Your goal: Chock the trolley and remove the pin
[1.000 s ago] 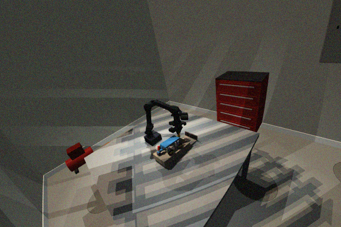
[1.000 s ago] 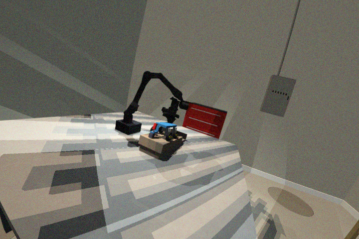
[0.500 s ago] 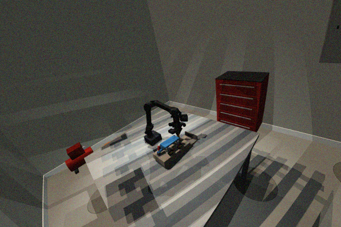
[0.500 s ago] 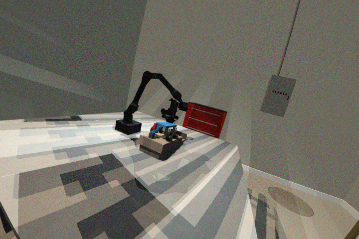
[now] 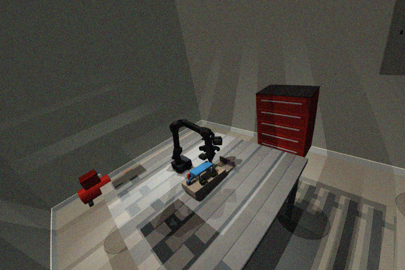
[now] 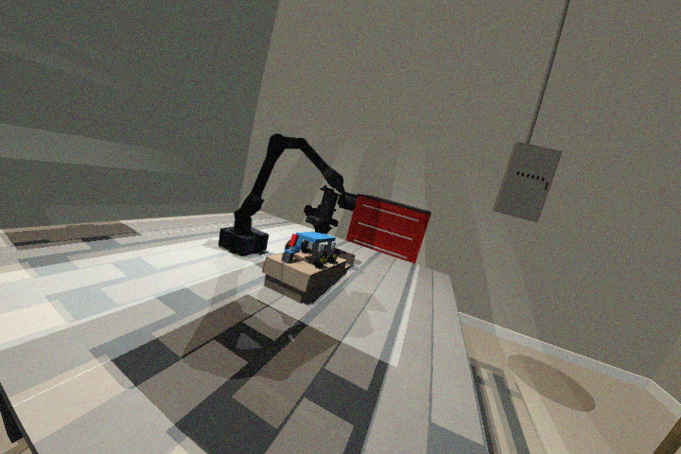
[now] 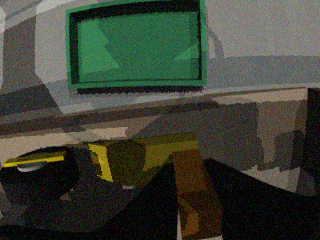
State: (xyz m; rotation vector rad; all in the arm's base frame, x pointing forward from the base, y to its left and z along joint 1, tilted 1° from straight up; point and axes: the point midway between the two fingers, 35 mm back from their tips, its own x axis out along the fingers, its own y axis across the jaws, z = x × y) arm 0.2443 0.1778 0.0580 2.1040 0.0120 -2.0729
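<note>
The red-headed stop pin lies 250 mm to the right of my gripper tip, 70 mm ahead of it and 40 mm above it. Round my gripper tip: dark stop block: 140 mm to the left, 60 mm below, 40 mm ahead; then yellow chock: 20 mm to the right, 10 mm below, 10 mm ahead; then green tray: 100 mm below, 70 mm behind, 50 mm to the right.
</note>
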